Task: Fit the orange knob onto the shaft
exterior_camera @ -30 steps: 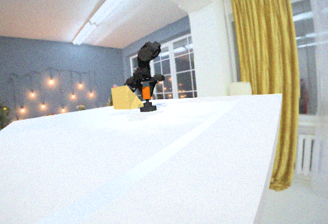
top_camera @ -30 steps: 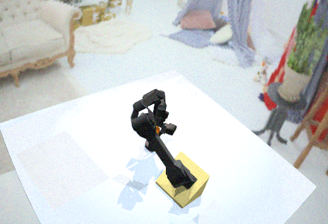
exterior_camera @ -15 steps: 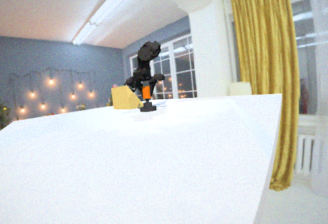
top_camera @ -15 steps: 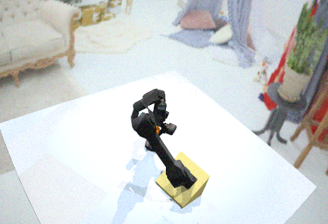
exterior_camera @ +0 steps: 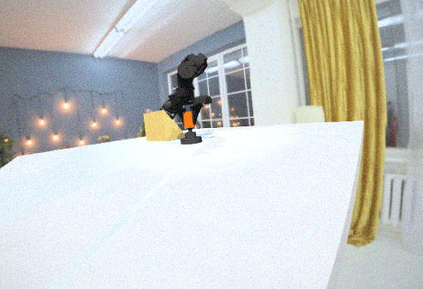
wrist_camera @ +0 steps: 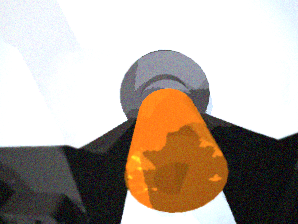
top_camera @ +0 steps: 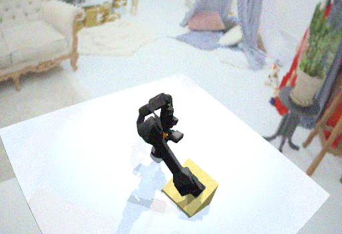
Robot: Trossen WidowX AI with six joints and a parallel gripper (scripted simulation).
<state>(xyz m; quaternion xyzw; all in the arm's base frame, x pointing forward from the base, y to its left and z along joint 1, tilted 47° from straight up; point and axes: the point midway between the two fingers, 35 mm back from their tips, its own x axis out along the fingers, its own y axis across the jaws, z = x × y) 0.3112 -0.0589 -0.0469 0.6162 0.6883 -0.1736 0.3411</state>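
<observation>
The orange knob is 2 cm above my gripper tip. The rest, counted from my gripper tip: pedestal (4 cm below).
</observation>
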